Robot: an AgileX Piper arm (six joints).
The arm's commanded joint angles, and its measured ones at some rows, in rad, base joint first. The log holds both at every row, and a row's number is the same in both.
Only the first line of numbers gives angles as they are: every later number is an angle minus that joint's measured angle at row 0.
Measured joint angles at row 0: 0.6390, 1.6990, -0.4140, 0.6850, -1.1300, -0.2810
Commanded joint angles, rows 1 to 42: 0.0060, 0.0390, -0.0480, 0.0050, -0.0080, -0.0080; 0.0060, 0.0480, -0.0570, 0.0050, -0.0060, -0.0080; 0.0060, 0.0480, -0.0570, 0.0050, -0.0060, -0.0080; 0.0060, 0.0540, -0.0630, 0.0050, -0.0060, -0.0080; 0.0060, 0.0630, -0.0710, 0.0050, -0.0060, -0.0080; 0.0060, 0.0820, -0.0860, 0.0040, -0.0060, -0.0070; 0.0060, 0.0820, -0.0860, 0.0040, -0.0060, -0.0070; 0.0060, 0.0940, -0.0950, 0.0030, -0.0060, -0.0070; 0.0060, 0.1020, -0.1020, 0.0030, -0.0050, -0.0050; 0.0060, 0.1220, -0.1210, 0.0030, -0.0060, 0.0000; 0.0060, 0.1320, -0.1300, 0.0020, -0.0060, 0.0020; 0.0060, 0.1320, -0.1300, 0.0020, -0.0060, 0.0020; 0.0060, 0.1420, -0.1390, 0.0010, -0.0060, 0.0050; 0.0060, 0.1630, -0.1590, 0.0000, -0.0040, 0.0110; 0.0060, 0.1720, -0.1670, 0.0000, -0.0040, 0.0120; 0.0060, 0.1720, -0.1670, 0.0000, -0.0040, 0.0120; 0.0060, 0.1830, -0.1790, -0.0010, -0.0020, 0.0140; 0.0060, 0.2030, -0.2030, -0.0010, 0.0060, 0.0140; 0.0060, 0.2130, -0.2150, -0.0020, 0.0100, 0.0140; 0.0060, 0.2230, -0.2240, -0.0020, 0.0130, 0.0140; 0.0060, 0.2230, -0.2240, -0.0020, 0.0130, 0.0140; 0.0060, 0.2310, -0.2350, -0.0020, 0.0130, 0.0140; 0.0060, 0.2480, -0.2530, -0.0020, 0.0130, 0.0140; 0.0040, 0.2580, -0.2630, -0.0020, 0.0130, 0.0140; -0.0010, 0.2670, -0.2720, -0.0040, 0.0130, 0.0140; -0.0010, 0.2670, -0.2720, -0.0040, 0.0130, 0.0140; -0.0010, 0.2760, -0.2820, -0.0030, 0.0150, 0.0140; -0.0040, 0.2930, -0.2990, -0.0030, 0.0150, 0.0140; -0.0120, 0.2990, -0.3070, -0.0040, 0.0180, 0.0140; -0.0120, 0.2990, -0.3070, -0.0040, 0.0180, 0.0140; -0.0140, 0.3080, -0.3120, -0.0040, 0.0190, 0.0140; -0.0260, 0.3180, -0.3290, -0.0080, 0.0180, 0.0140; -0.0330, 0.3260, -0.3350, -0.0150, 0.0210, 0.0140; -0.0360, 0.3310, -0.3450, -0.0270, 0.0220, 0.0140; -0.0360, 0.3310, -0.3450, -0.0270, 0.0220, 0.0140; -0.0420, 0.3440, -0.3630, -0.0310, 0.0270, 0.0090; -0.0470, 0.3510, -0.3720, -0.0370, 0.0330, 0.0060; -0.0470, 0.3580, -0.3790, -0.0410, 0.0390, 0.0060; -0.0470, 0.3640, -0.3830, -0.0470, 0.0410, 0.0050; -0.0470, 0.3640, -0.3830, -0.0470, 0.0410, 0.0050; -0.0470, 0.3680, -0.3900, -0.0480, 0.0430, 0.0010; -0.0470, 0.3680, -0.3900, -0.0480, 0.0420, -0.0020
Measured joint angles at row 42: -0.0420, 0.3650, -0.3750, -0.0310, 0.0390, 0.0150
